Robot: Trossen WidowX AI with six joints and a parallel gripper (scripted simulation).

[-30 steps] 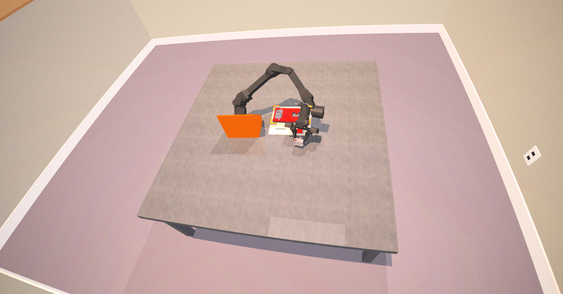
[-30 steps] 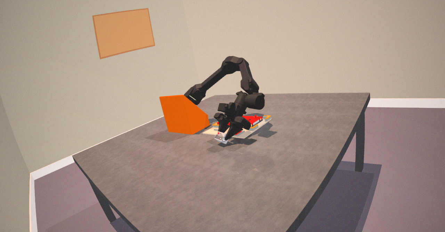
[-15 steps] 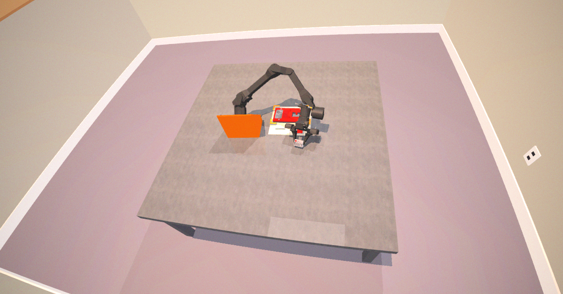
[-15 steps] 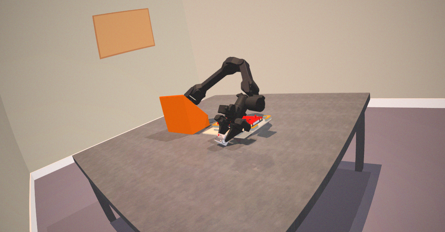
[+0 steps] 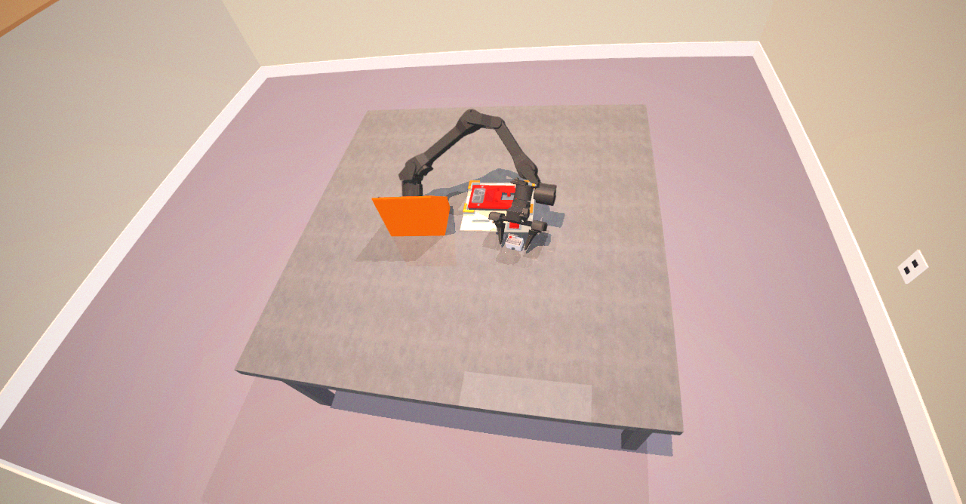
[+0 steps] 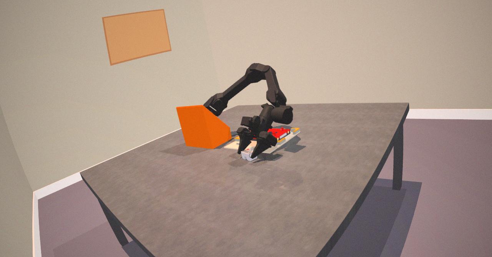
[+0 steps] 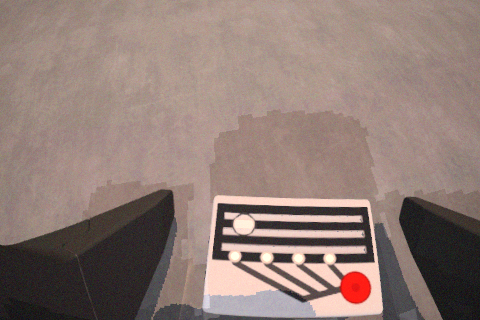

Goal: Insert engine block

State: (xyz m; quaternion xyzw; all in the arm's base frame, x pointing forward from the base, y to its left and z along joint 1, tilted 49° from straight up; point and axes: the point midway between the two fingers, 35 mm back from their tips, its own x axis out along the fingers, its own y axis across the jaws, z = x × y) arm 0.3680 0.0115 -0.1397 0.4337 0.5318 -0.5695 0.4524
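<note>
The engine block lies 1 cm to the left of my gripper tip and 1 cm below it. The rest, counted from my gripper tip: pale plate (8 cm behind, 20 cm to the left, 1 cm below).
</note>
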